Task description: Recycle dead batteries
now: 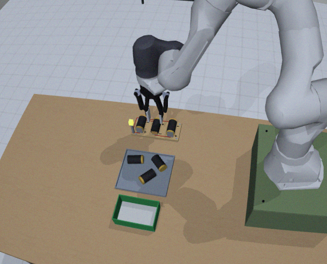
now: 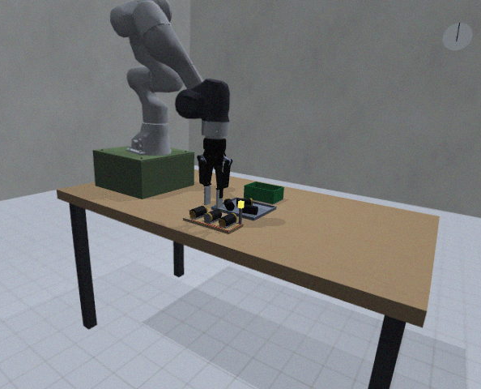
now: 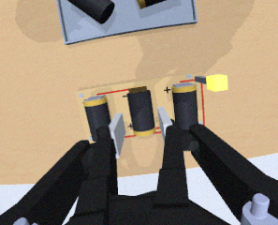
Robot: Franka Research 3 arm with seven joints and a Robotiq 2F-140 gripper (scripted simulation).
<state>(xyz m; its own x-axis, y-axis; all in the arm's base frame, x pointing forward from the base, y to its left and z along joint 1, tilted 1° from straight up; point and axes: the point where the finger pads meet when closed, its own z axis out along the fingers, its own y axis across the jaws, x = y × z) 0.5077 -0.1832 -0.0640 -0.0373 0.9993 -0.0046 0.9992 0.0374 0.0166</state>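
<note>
Now: the holder board 9 cm below my hand. Also, from my hand: bulb (9 cm ahead, 4 cm to the left, 2 cm below); then grey bulb post (9 cm ahead, 6 cm below, 4 cm to the left); then tray (21 cm to the left, 9 cm below, 1 cm behind).
</note>
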